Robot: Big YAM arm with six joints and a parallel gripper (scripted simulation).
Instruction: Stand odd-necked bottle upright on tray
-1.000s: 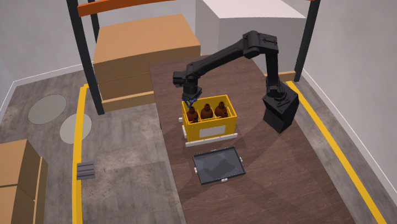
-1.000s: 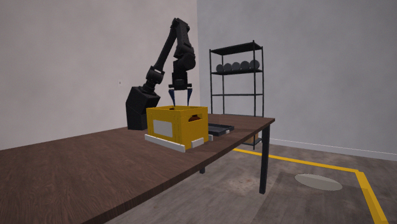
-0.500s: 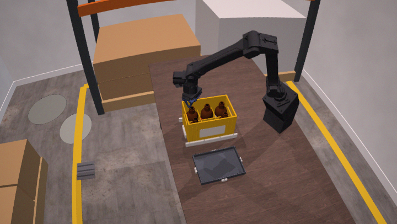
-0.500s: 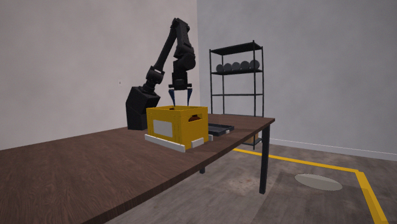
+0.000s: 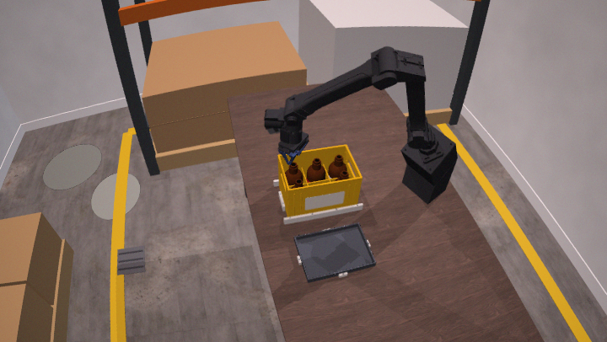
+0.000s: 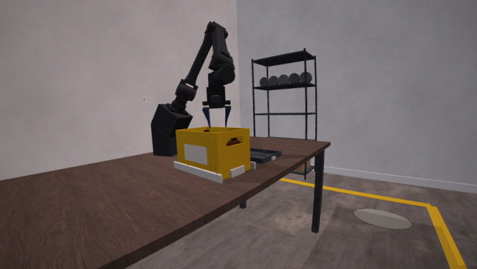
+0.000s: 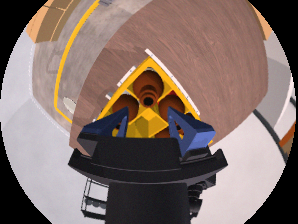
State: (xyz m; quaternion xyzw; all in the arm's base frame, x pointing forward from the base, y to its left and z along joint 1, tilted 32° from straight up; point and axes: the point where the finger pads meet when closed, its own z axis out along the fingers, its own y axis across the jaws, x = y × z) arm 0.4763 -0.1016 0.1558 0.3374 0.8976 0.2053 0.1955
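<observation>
My gripper is now 1 cm past the glass bottle, 9 cm to the right of it and 11 cm above it. The rest, counted from my hand: dark tray (12 cm behind, 30 cm to the left, 18 cm below); then yellow crate (9 cm behind, 3 cm to the left, 11 cm below).
</observation>
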